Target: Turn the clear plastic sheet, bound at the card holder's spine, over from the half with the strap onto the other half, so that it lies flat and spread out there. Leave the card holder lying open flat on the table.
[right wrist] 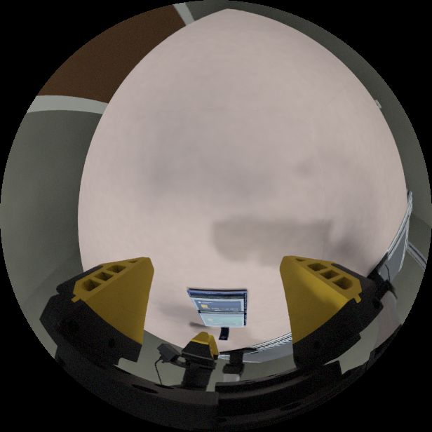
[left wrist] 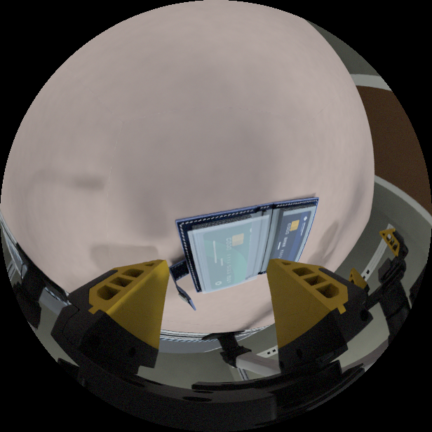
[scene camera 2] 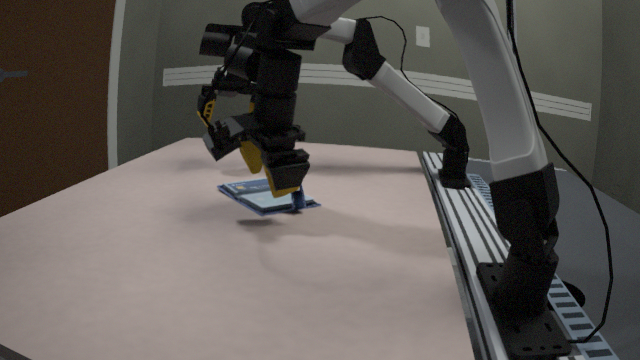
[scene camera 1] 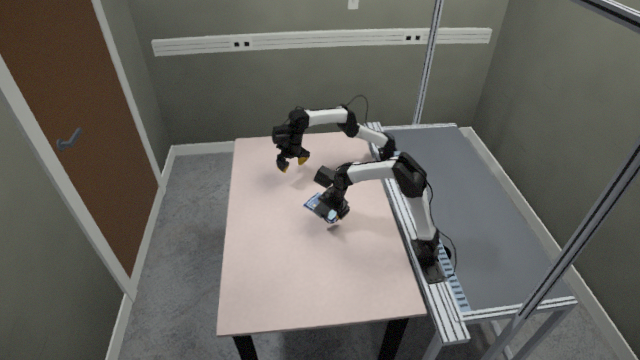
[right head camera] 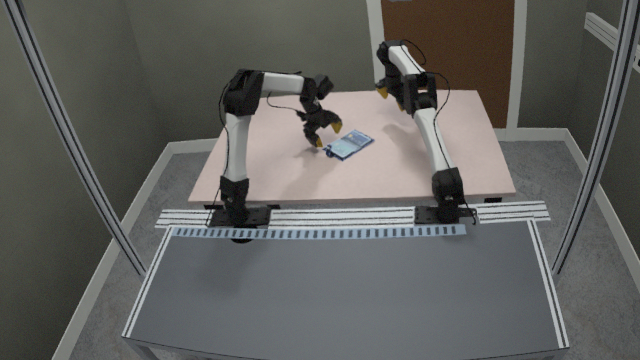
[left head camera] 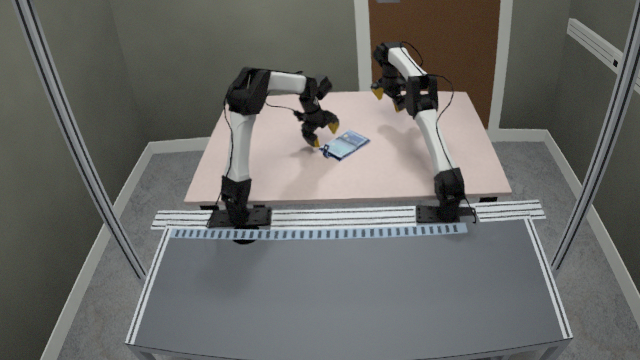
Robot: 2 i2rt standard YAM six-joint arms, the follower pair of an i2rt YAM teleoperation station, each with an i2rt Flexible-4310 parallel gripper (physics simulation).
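The card holder point(left head camera: 350, 143) point(right head camera: 350, 145) point(scene camera 1: 314, 204) lies open on the table. Its blue strap point(scene camera 2: 298, 198) point(left wrist: 185, 291) point(right wrist: 224, 333) sticks out from the half with the teal card. The clear plastic sheet point(left wrist: 227, 255) lies over that half, its free edge near the strap in the left wrist view. The other half shows a dark blue card point(left wrist: 290, 245) point(right wrist: 220, 304). My left gripper point(left head camera: 325, 135) point(right head camera: 328, 136) point(scene camera 2: 269, 181) point(left wrist: 217, 267) is open and empty, just above the strap half. My right gripper point(left head camera: 388, 101) point(right head camera: 391, 100) point(scene camera 1: 294, 166) point(right wrist: 216, 266) is open and empty, raised away from the holder.
The pink table point(left head camera: 340, 180) point(scene camera 1: 270, 280) carries the holder. A grey bench point(left head camera: 350, 290) and a metal rail point(left head camera: 345, 216) with both arm bases run along its near side in the head views. A brown door point(left head camera: 440, 50) stands beyond the far edge.
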